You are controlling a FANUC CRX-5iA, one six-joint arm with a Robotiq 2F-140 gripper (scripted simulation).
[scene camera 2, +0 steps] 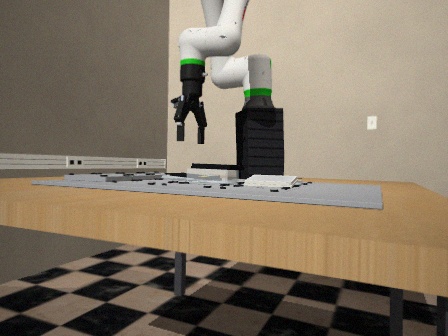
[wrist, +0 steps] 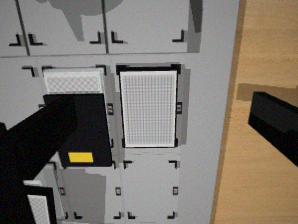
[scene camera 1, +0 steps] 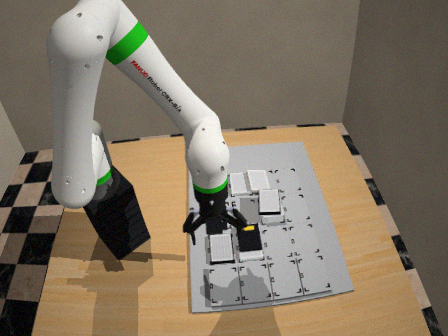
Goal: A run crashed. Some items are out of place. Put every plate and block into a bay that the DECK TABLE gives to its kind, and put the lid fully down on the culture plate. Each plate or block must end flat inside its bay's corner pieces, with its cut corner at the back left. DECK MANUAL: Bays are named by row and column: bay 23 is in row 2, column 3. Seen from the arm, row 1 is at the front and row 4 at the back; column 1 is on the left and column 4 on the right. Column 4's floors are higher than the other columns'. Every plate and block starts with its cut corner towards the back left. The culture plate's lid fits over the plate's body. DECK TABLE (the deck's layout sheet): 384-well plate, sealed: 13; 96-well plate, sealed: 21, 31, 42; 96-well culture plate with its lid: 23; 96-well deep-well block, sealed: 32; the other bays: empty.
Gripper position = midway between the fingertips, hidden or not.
Note:
In view: the gripper (scene camera 2: pixel 191 142) and a white plate (scene camera 2: pixel 194 176).
The gripper shows as well in the wrist view (wrist: pixel 162 109).

